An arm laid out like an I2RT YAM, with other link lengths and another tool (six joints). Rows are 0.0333 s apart.
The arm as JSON. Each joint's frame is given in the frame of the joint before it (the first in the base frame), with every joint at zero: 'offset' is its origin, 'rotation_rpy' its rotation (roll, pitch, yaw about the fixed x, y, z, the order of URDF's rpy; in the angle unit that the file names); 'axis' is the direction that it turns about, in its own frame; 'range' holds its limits. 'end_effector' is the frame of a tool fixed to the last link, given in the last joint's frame.
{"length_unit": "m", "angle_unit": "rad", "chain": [
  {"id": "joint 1", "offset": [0.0, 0.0, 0.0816], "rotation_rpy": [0.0, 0.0, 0.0], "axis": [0.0, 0.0, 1.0], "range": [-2.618, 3.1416]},
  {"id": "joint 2", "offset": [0.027, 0.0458, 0.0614], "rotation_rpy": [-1.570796, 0.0, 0.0], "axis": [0.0, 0.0, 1.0], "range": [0.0, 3.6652]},
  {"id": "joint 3", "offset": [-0.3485, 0.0, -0.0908], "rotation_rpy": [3.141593, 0.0, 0.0], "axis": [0.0, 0.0, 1.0], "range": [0.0, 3.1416]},
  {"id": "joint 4", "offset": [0.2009, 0.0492, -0.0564], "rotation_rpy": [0.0, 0.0, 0.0], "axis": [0.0, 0.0, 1.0], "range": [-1.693, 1.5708]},
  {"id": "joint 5", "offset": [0.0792, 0.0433, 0.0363], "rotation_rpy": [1.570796, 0.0, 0.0], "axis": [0.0, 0.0, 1.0], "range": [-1.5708, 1.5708]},
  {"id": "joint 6", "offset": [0.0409, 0.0, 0.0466], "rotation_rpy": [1.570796, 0.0, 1.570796], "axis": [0.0, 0.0, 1.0], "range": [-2.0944, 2.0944]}
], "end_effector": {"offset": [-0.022, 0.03, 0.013], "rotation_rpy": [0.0, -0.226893, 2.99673]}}
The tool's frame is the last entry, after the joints.
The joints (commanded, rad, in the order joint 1, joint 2, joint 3, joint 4, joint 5, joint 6), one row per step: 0.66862 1.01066 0.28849 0.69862 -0.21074 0.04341; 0.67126 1.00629 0.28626 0.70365 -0.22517 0.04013; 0.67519 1.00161 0.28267 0.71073 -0.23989 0.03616; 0.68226 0.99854 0.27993 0.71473 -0.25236 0.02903; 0.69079 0.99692 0.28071 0.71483 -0.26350 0.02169; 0.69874 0.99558 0.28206 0.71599 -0.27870 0.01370; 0.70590 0.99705 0.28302 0.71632 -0.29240 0.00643; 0.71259 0.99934 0.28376 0.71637 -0.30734 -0.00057; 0.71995 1.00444 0.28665 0.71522 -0.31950 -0.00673; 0.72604 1.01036 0.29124 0.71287 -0.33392 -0.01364; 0.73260 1.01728 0.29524 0.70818 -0.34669 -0.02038; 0.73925 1.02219 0.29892 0.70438 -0.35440 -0.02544; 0.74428 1.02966 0.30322 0.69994 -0.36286 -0.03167; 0.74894 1.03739 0.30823 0.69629 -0.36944 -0.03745; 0.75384 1.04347 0.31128 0.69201 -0.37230 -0.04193; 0.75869 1.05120 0.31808 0.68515 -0.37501 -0.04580
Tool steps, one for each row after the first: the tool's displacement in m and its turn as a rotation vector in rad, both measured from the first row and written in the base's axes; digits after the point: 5 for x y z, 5 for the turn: -0.00166 -0.00005 0.00042 0.00261 -0.00799 0.01713; -0.00358 -0.00009 0.00069 0.00539 -0.01738 0.03583; -0.00540 0.00028 0.00055 0.00388 -0.02632 0.05545; -0.00686 0.00110 0.00083 0.00123 -0.03407 0.07519; -0.00835 0.00198 0.00138 -0.00082 -0.04351 0.09837; -0.00941 0.00301 0.00137 -0.00480 -0.04927 0.11930; -0.01043 0.00404 0.00118 -0.00927 -0.05385 0.14103; -0.01086 0.00558 0.00118 -0.01430 -0.05630 0.16068; -0.01105 0.00720 0.00144 -0.01980 -0.05918 0.18136; -0.01120 0.00886 0.00110 -0.02743 -0.05880 0.20099; -0.01138 0.01030 0.00106 -0.03270 -0.05910 0.21558; -0.01106 0.01188 0.00078 -0.04008 -0.05831 0.22943; -0.01048 0.01353 0.00077 -0.04650 -0.05815 0.24102; -0.01017 0.01484 0.00032 -0.05294 -0.05615 0.24916; -0.00938 0.01663 0.00048 -0.05932 -0.05326 0.25713
